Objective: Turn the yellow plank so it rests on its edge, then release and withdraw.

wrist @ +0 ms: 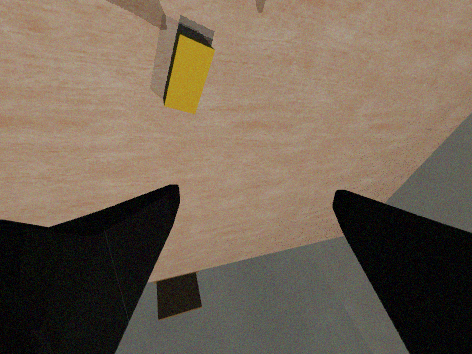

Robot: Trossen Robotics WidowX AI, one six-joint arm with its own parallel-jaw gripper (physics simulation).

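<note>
The yellow plank (189,75) lies on the wooden table in the upper part of the wrist view, left of the middle. Its bright yellow face is up, and dark sides show along its left and far ends. It is slightly slanted, and shadows fall to its left and beyond it. My gripper (256,195) is open and empty, its two black fingers wide apart in the lower part of the view. The plank lies beyond the fingertips, nearer the left one in sideways position, and apart from both.
The wooden table top (280,125) ends in an edge at the lower middle and at the right. Grey floor (260,300) shows past it. A dark brown block-like part (178,296) shows just below the table edge, beside the left finger. Shadows fall on the table at the top.
</note>
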